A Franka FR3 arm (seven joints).
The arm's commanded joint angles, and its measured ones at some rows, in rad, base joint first. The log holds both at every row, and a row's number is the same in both.
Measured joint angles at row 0:
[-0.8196, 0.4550, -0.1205, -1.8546, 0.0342, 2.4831, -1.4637]
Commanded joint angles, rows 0 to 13:
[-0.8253, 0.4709, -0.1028, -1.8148, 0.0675, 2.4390, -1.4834]
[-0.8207, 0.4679, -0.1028, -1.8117, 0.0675, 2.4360, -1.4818]
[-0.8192, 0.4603, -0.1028, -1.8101, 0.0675, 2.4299, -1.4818]
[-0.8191, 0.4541, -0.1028, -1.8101, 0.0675, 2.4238, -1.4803]
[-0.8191, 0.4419, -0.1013, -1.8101, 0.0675, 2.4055, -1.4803]
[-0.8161, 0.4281, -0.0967, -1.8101, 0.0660, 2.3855, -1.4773]
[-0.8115, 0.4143, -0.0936, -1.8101, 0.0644, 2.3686, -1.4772]
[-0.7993, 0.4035, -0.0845, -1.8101, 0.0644, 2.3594, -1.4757]
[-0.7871, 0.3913, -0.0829, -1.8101, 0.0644, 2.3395, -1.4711]
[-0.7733, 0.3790, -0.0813, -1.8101, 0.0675, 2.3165, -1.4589]
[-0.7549, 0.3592, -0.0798, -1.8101, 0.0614, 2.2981, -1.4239]
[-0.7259, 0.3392, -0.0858, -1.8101, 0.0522, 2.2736, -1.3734]
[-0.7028, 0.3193, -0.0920, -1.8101, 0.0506, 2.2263, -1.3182]
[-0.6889, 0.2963, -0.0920, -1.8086, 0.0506, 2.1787, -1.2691]
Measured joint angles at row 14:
[-0.7441, 0.3681, -0.0796, -1.8029, 0.0485, 2.2988, -1.3903]
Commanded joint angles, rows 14 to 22:
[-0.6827, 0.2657, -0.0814, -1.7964, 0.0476, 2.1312, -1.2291]
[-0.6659, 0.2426, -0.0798, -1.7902, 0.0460, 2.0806, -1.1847]
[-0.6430, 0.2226, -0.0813, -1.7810, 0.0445, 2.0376, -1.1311]
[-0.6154, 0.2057, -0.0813, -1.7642, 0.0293, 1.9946, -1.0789]
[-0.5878, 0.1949, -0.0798, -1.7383, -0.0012, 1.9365, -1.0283]
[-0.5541, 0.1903, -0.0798, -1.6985, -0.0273, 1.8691, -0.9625]
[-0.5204, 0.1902, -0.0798, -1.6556, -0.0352, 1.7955, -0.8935]
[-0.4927, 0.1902, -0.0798, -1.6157, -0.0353, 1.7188, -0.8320]
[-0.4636, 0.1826, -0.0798, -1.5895, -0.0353, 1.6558, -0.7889]
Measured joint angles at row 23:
[-0.5431, 0.1827, -0.0734, -1.6894, -0.0078, 1.8318, -0.9388]
